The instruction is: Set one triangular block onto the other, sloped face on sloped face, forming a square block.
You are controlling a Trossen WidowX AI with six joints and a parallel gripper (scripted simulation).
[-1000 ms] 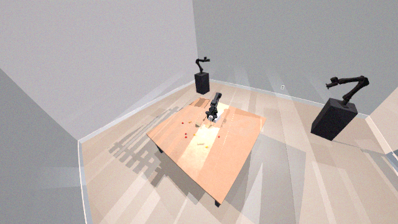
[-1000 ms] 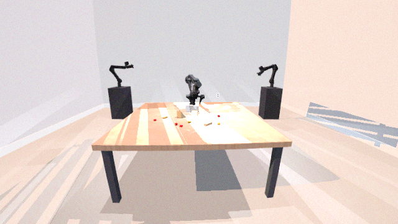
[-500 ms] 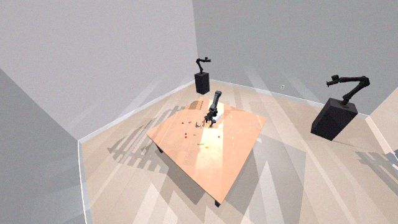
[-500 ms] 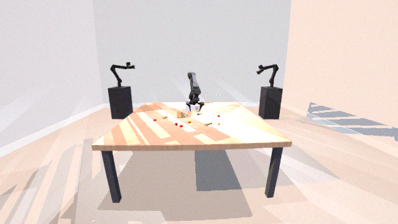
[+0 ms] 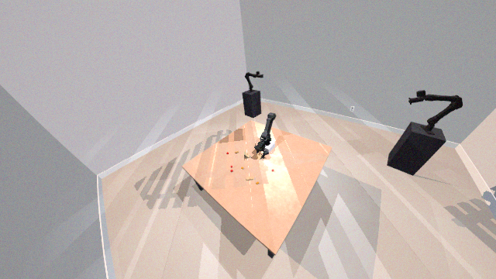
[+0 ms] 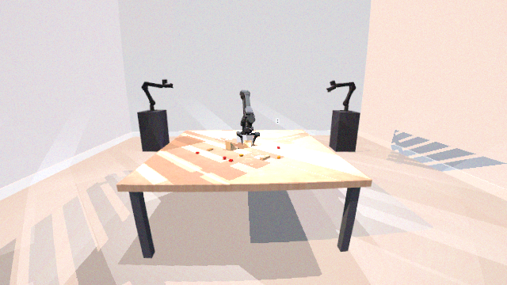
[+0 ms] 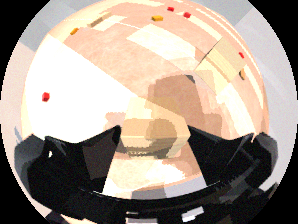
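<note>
Now: gripper tip 1 cm below the triangular block. The rest, counted from my gripper tip: short tan stick (30 cm ahead, 13 cm to the left).
</note>
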